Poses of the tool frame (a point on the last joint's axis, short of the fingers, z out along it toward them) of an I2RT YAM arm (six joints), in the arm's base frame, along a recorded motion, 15 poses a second.
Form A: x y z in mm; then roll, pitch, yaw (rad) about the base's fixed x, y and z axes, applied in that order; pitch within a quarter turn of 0, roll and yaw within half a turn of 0.
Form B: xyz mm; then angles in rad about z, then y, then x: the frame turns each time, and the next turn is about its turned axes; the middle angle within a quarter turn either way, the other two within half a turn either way. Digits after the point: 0 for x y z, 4 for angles.
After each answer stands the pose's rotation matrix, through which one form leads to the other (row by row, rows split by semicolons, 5 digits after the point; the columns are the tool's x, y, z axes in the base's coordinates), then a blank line. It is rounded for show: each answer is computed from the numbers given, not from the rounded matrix.
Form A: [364 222 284 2.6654 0.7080 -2.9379]
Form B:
[364 222 284 -2.9379 0.7080 2.6654]
-0.74396 -0.47172 0.47329; -0.15367 0.81007 0.56584; -0.65032 0.34823 -0.67515

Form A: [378 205 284 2.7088 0.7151 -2.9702]
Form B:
[378 205 284 -2.9702 0.7151 2.7088]
-0.74397 -0.42580 0.51498; -0.12877 0.84759 0.51478; -0.65569 0.31666 -0.68541

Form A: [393 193 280 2.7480 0.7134 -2.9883]
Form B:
[393 193 280 -2.9883 0.7134 2.7480]
-0.74727 -0.38905 0.53872; -0.11546 0.87439 0.47129; -0.65441 0.28999 -0.69832

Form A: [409 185 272 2.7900 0.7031 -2.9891]
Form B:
[409 185 272 -2.9891 0.7031 2.7900]
-0.75399 -0.36271 0.54767; -0.11588 0.89411 0.43261; -0.64659 0.26272 -0.71617

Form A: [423 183 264 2.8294 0.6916 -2.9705]
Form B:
[423 183 264 -2.9705 0.6916 2.8294]
-0.75898 -0.35506 0.54579; -0.13114 0.90442 0.40600; -0.63777 0.23657 -0.73300

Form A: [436 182 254 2.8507 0.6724 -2.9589]
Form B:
[436 182 254 -2.9589 0.6724 2.8507]
-0.76931 -0.34971 0.53466; -0.14213 0.90959 0.39044; -0.62287 0.22438 -0.74946

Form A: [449 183 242 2.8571 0.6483 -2.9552]
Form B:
[449 183 242 -2.9552 0.6483 2.8571]
-0.78330 -0.34441 0.51751; -0.14772 0.91177 0.38321; -0.60383 0.22373 -0.76507

